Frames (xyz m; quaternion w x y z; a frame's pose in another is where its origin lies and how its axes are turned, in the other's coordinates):
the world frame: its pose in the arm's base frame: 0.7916 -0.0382 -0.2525 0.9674 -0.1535 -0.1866 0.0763
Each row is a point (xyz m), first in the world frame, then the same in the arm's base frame.
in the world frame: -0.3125 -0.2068 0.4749
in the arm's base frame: 0.3406 -0.1694 0.1288
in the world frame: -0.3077 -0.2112 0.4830
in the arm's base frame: 0.3423 -0.1704 0.1390
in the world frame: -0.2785 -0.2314 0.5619
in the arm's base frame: 0.3406 -0.1622 0.2251
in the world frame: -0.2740 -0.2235 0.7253
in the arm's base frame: 0.2812 -0.1100 0.3684
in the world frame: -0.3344 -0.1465 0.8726
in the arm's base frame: 0.1622 -0.0103 0.4530
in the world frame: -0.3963 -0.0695 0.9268
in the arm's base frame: 0.0775 0.0640 0.4549
